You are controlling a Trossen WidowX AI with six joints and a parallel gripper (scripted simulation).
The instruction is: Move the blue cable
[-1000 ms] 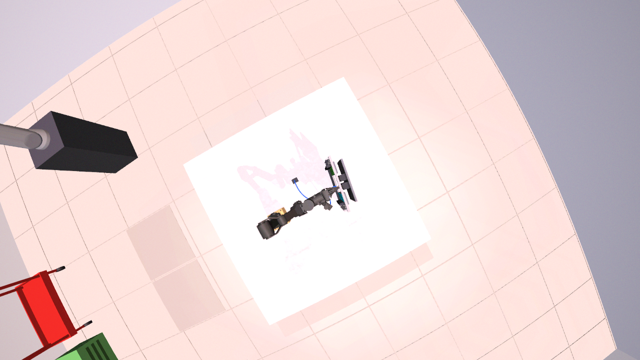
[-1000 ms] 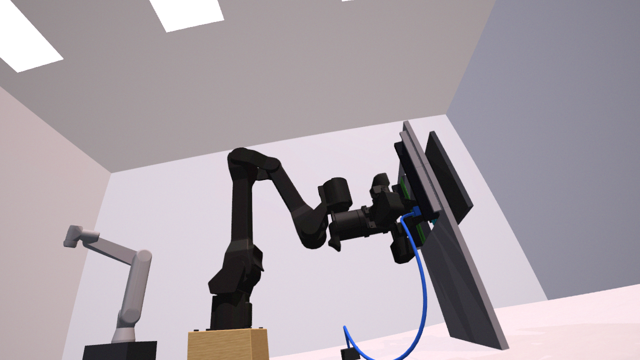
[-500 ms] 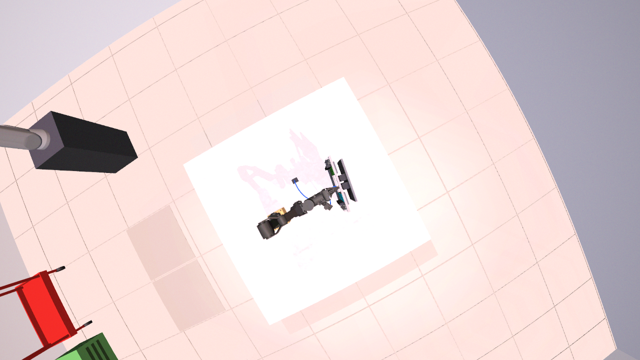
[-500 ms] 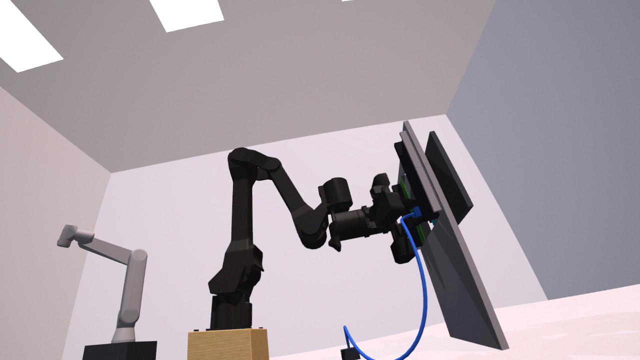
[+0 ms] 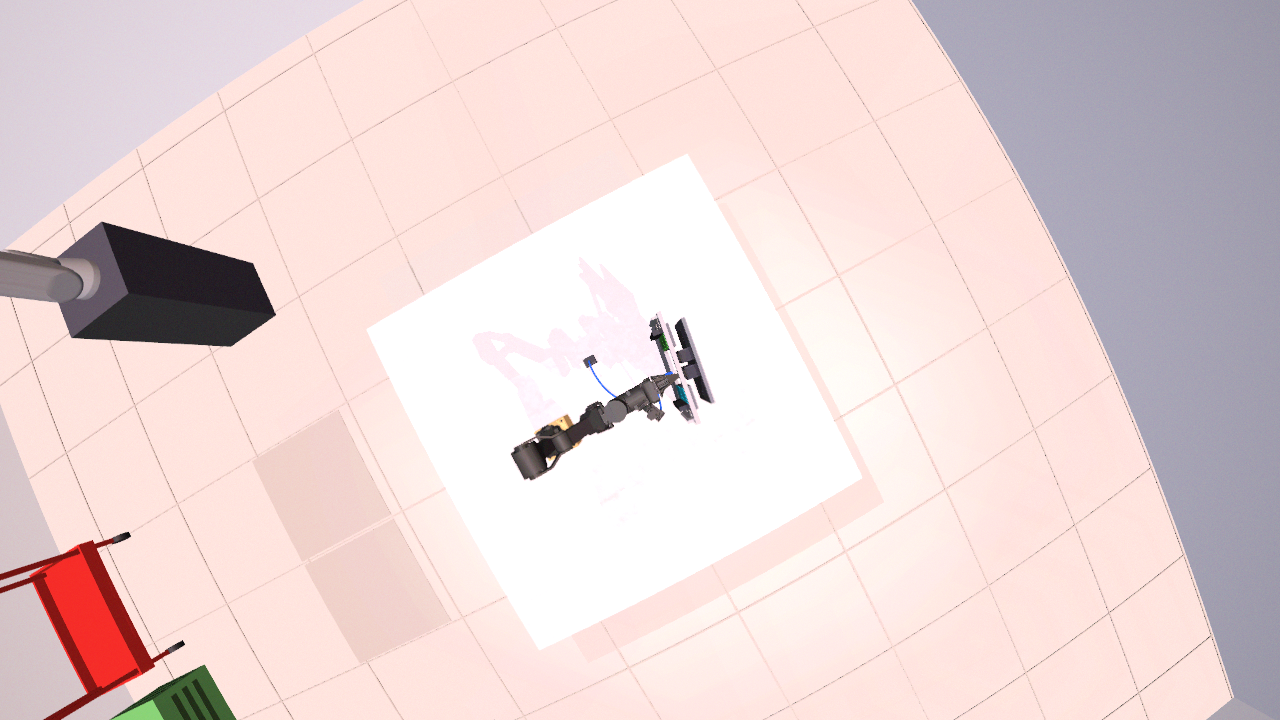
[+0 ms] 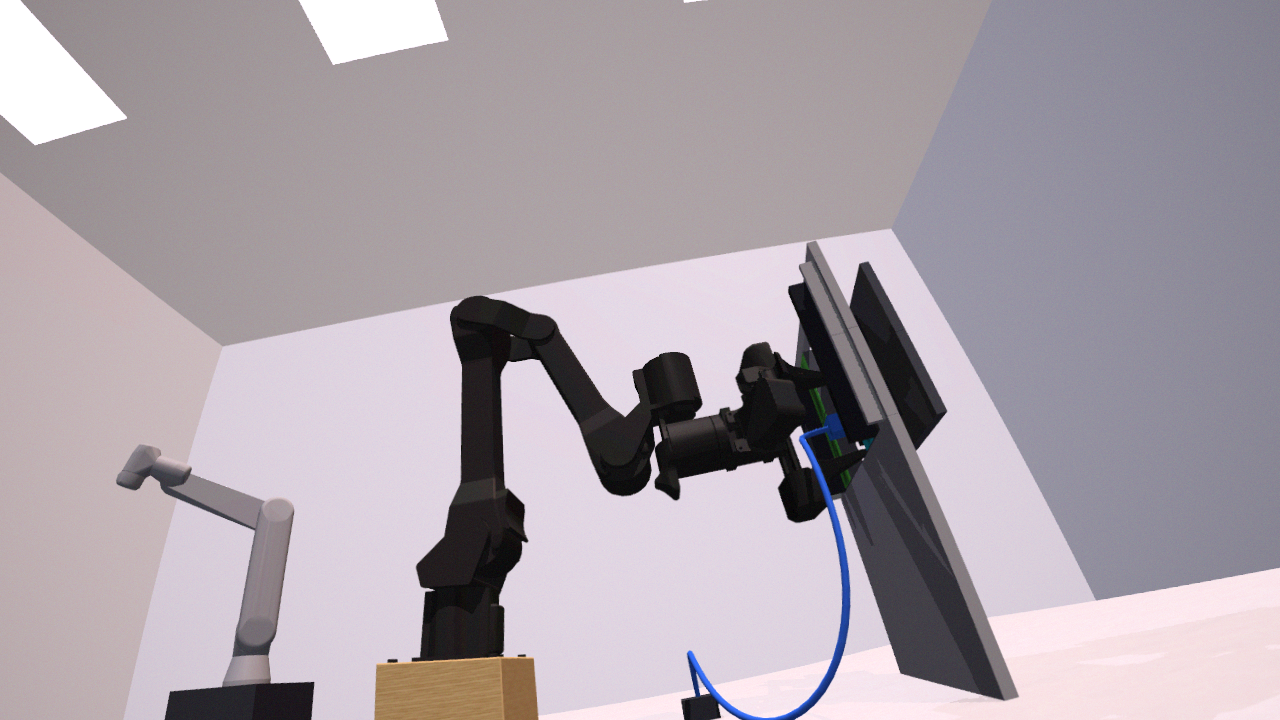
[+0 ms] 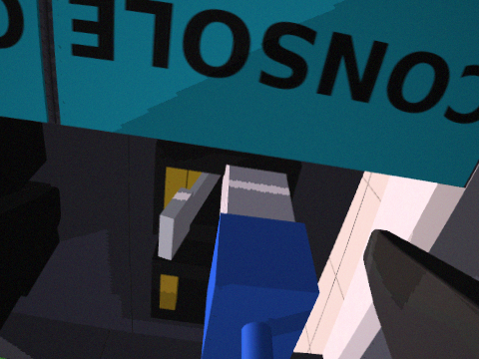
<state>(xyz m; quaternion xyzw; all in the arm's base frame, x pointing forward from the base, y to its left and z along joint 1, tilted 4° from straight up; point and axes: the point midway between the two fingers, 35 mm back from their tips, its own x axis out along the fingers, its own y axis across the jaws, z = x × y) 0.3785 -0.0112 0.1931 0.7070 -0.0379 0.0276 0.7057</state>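
My gripper tip is now 1 cm short of the blue plug. Also, from my gripper tip: dark rack panel (3 cm ahead, 2 cm to the left, 4 cm above); then black block (21 cm behind, 17 cm to the left, 25 cm below).
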